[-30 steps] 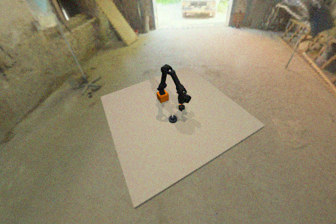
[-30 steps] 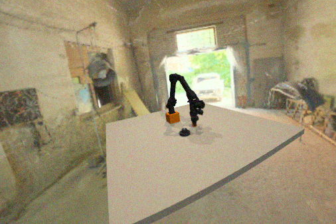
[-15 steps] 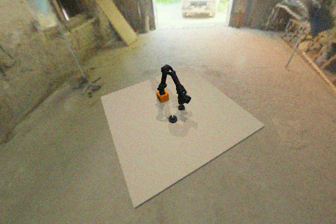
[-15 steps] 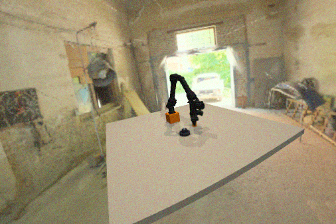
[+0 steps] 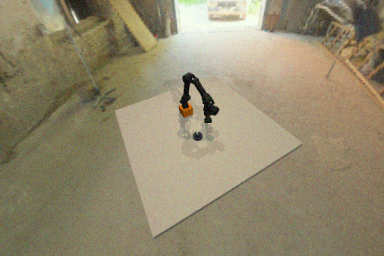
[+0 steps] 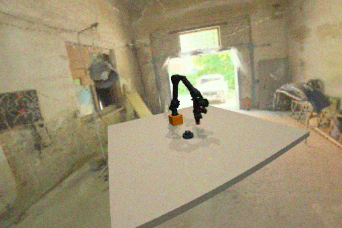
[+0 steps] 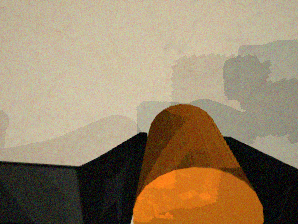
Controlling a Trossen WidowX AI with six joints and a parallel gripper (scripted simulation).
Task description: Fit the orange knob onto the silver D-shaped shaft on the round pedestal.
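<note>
Right now the orange knob is 30 mm above my gripper tip. From my gripper tip the other things lie so: round black pedestal (100 mm ahead, 140 mm to the right, 20 mm below).
</note>
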